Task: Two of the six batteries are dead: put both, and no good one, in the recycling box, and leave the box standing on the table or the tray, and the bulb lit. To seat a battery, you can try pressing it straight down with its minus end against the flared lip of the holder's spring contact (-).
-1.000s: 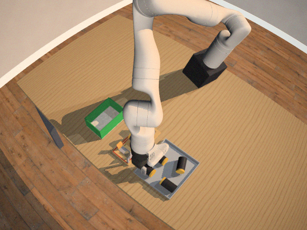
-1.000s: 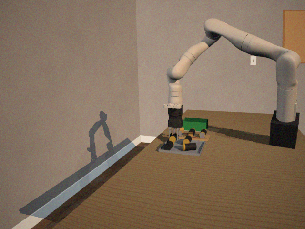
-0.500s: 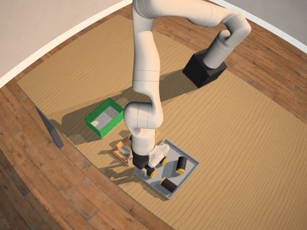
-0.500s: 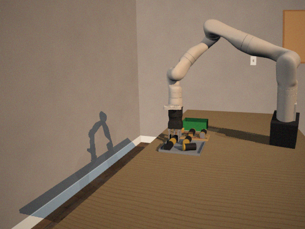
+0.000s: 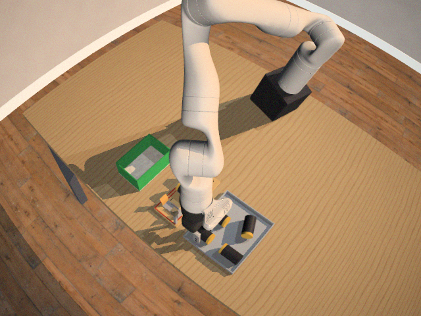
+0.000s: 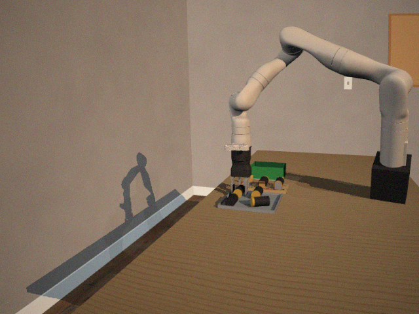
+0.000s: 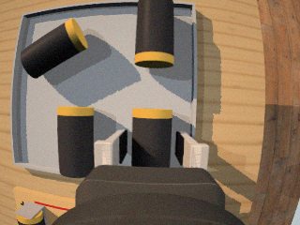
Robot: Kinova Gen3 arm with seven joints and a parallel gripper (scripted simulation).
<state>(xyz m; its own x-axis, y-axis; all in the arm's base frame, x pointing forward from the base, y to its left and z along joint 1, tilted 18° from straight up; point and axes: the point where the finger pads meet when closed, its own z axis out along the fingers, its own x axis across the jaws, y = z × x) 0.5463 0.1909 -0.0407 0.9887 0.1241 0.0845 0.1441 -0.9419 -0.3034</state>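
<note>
Right now my hand is 70 mm past the grey tray, 40 mm to the right of it and 20 mm above it. From my hand the other things lie so: green recycling box 290 mm to the right, 20 mm behind, 10 mm below.
</note>
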